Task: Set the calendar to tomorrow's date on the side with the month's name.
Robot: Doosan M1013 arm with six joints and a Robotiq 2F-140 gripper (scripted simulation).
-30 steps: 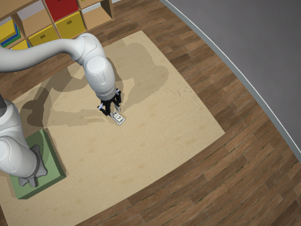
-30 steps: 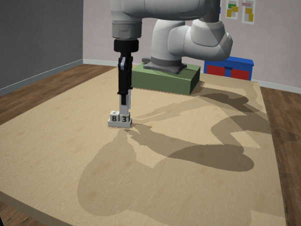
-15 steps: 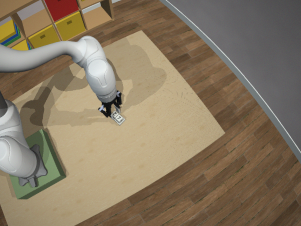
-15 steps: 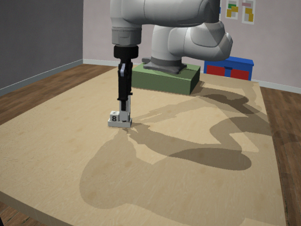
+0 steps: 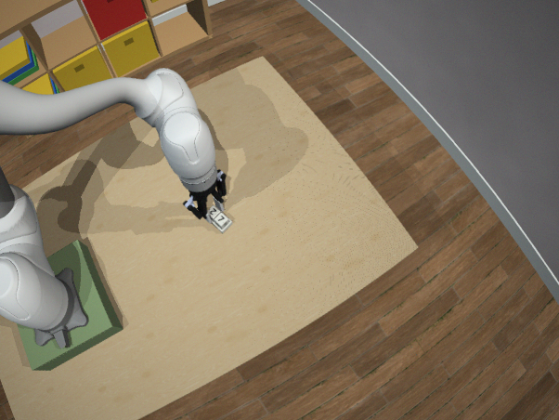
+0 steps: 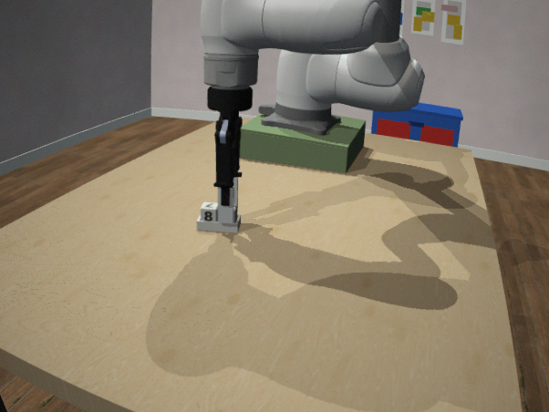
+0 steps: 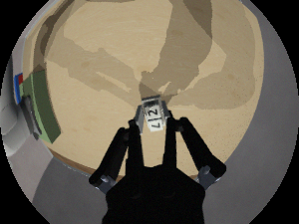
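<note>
My gripper is now 2 cm to the left of the grey tray and 4 cm above it.
</note>
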